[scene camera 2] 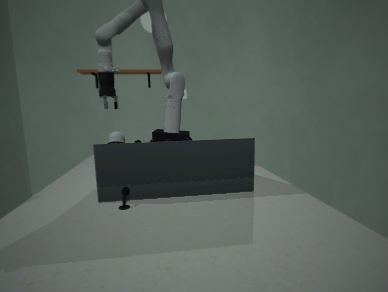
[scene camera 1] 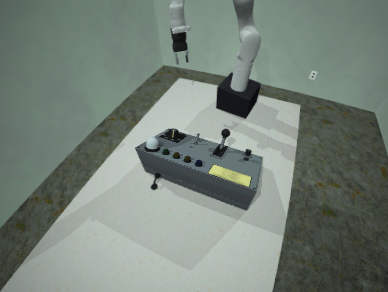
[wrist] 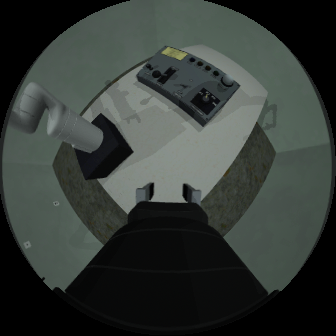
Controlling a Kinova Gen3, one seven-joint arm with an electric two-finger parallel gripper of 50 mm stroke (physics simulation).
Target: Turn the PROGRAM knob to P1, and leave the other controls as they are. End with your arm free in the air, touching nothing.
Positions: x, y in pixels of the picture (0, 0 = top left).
Labels:
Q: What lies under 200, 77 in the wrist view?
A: A grey control box.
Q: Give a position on a grey control box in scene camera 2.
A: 141, 170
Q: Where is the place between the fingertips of my gripper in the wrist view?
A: At 167, 188

